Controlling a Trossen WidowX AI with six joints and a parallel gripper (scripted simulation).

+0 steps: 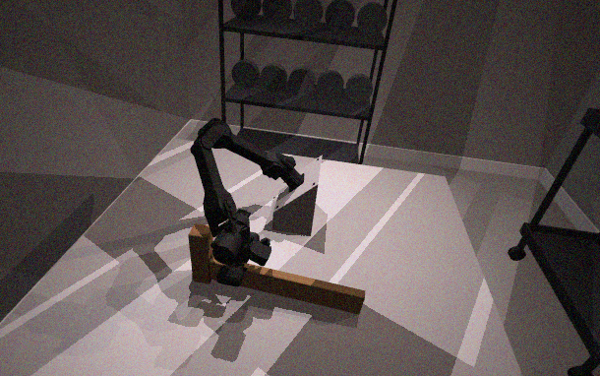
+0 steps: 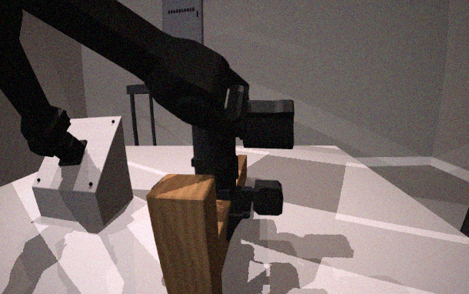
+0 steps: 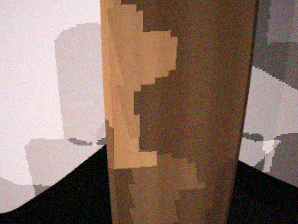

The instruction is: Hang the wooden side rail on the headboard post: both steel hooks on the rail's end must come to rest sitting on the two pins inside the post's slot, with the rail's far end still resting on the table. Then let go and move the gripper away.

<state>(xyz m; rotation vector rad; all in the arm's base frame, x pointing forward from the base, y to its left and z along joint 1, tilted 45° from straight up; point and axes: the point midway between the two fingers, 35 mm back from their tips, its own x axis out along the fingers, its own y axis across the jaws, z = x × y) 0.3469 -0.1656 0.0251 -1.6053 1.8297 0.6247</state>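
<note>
Right now the headboard post is 2 cm behind my gripper tip, 11 cm to the right of it and 5 cm above it.
</note>
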